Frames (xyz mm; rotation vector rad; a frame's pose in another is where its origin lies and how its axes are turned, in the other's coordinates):
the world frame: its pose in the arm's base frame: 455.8 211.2 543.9 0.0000 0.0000 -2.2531
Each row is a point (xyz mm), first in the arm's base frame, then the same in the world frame.
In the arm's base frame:
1: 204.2 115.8 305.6
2: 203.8 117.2 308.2
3: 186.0 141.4 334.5
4: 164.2 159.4 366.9
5: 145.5 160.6 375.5
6: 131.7 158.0 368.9
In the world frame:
1: 232.7 -135.1 -238.3
2: 231.9 -136.3 -235.7
3: 224.3 -165.4 -209.4
4: 224.1 -193.7 -177.0
5: 234.9 -208.9 -168.4
6: 245.7 -218.0 -175.0

